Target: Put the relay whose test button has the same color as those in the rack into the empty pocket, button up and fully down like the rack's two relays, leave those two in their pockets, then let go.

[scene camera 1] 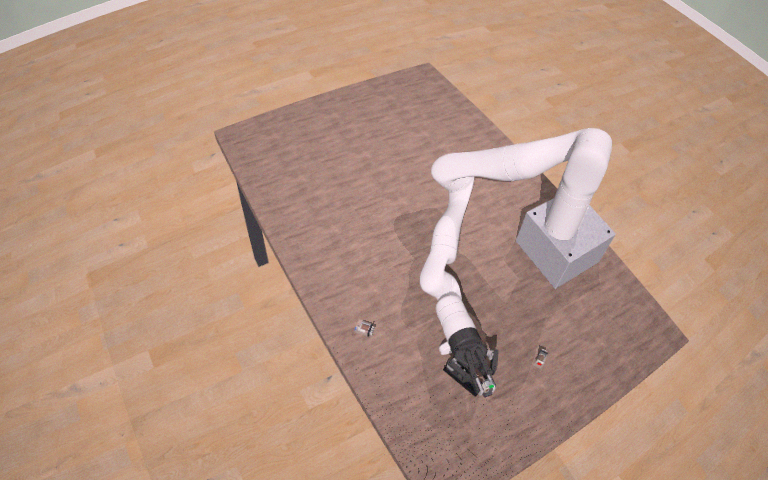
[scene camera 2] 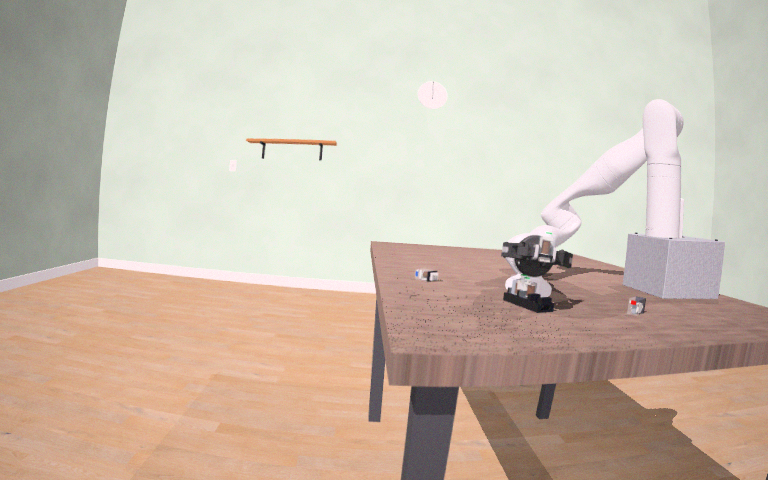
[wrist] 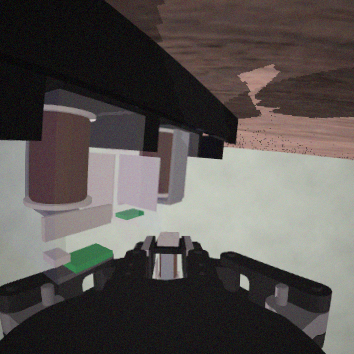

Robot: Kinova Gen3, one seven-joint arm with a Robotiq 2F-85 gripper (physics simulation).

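Seen in the pictures: gripper, fingertip midpoint: [scene camera 1: 487, 392] [scene camera 2: 545, 253] [wrist: 168, 247]; arm's base at its link origin: [scene camera 1: 560, 226] [scene camera 2: 662, 236].
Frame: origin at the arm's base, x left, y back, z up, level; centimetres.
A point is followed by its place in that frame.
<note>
My gripper [scene camera 1: 484, 384] @(x 30.2, y -41.8, z -3.6 cm) [scene camera 2: 542, 257] @(x 30.2, y -41.8, z -3.6 cm) [wrist: 168, 247] @(x 30.2, y -41.8, z -3.6 cm) is shut on a green-button relay [scene camera 1: 487, 387] @(x 29.9, y -42.4, z -0.6 cm) [scene camera 2: 545, 247] @(x 30.8, y -42.1, z -2.7 cm) [wrist: 167, 266] @(x 28.2, y -41.4, z -3.1 cm). It holds this relay with the green button on top, above the table and apart from the black rack [scene camera 1: 465, 385] @(x 24.2, y -42.4, z -12.0 cm) [scene camera 2: 518, 301] @(x 22.3, y -43.3, z -12.6 cm) [wrist: 125, 65]. In scene camera 2 the held relay shows higher than the rack. Two relays with green buttons stand in the rack; in the wrist view one relay [wrist: 59, 160] is nearer and the other relay [wrist: 165, 165] @(x 20.6, y -40.6, z -10.7 cm) is farther off. The empty pocket cannot be made out clearly.
A relay with a red button [scene camera 1: 541, 357] @(x 27.0, y -21.7, z -10.6 cm) [scene camera 2: 636, 306] @(x 28.6, y -22.4, z -11.7 cm) lies on the table [scene camera 1: 339, 169] @(x -54.0, y -41.9, z -13.3 cm) [scene camera 2: 481, 328] @(x 38.7, y -52.4, z -13.3 cm), on the robot base's side. A relay with a blue button [scene camera 1: 365, 327] @(x 0.1, y -57.7, z -11.2 cm) [scene camera 2: 427, 275] @(x 1.7, y -57.7, z -12.1 cm) lies near the long edge. The grey base block [scene camera 1: 543, 257] @(x 2.8, y -5.3, z -7.9 cm) [scene camera 2: 648, 266] @(x 3.1, y -5.3, z -7.2 cm) stands behind.
</note>
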